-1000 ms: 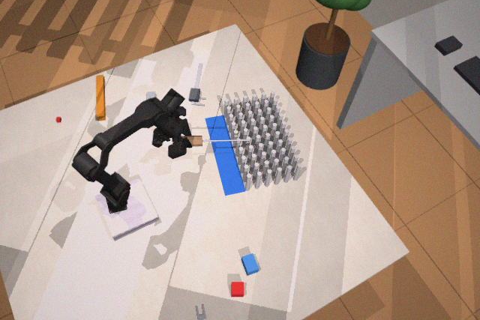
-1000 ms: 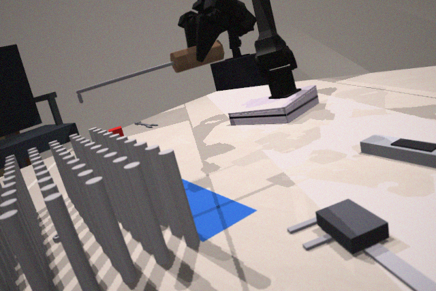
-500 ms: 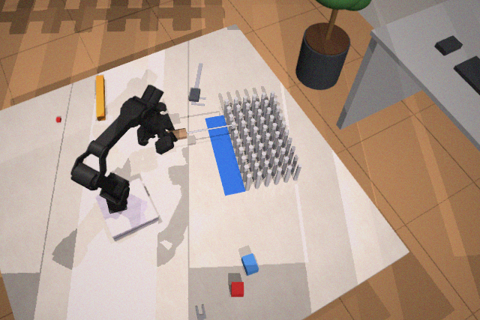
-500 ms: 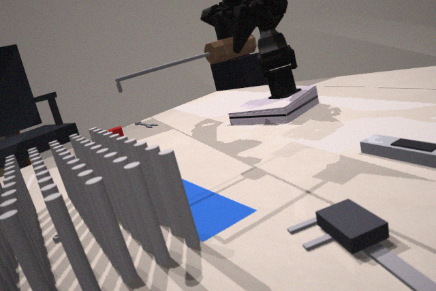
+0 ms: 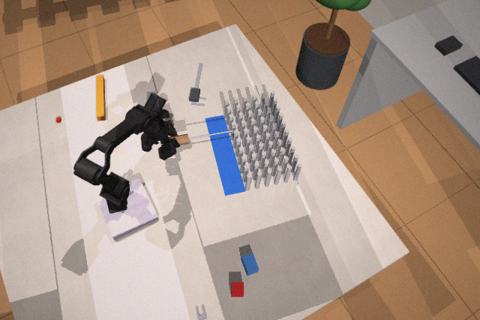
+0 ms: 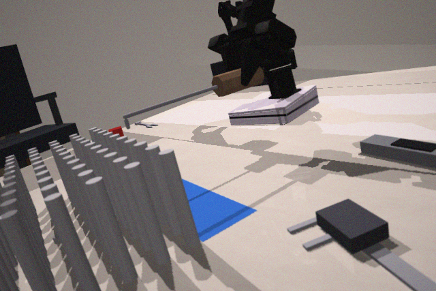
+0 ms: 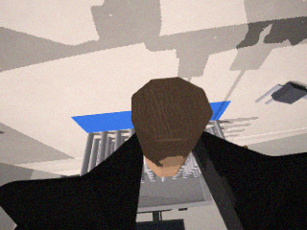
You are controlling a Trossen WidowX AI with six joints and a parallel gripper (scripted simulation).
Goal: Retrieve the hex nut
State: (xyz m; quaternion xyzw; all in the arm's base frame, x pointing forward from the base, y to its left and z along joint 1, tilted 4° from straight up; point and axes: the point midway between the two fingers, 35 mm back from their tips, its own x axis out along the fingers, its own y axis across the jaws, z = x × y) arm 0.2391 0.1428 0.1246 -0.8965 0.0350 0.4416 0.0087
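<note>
Now: gripper tip 170 mm short of the blue taped strip, 130 mm above it and 20 mm to the left of it. From my gripper tip the other things lie so: grey block: 270 mm to the left, 110 mm below, 60 mm behind; then hex nut: 350 mm ahead, 120 mm below, 30 mm to the right; then tool with wooden handle: 100 mm ahead, 10 mm to the right.
</note>
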